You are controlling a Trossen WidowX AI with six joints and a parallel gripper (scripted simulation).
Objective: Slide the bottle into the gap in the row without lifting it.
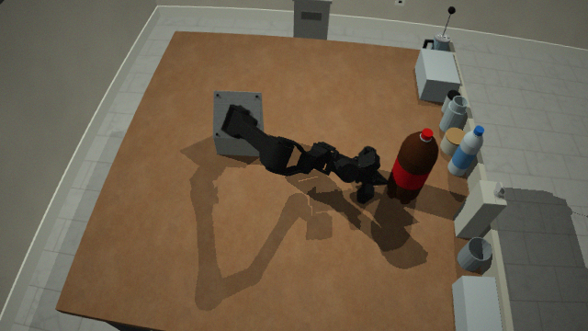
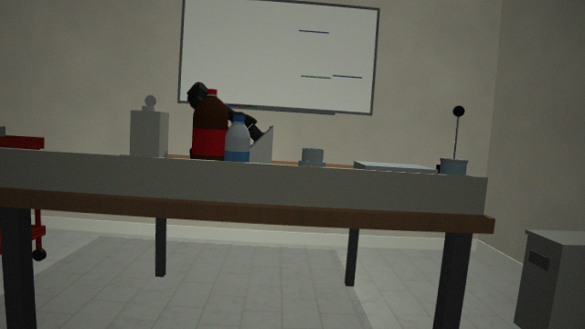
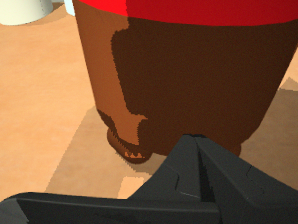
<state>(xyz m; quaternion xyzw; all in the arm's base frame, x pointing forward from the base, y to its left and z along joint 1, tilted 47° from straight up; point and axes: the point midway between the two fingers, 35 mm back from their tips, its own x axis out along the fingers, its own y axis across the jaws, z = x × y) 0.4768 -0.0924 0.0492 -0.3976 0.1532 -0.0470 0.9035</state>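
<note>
My hand is 9 cm short of the cola bottle, 1 cm to the right of it and 9 cm below it. Round my hand: grey cup 30 cm ahead, 21 cm to the right, 3 cm below; blue-capped water bottle 29 cm ahead, 13 cm to the left, 5 cm above; cork-lidded jar 28 cm ahead, 22 cm to the left, 2 cm below.
</note>
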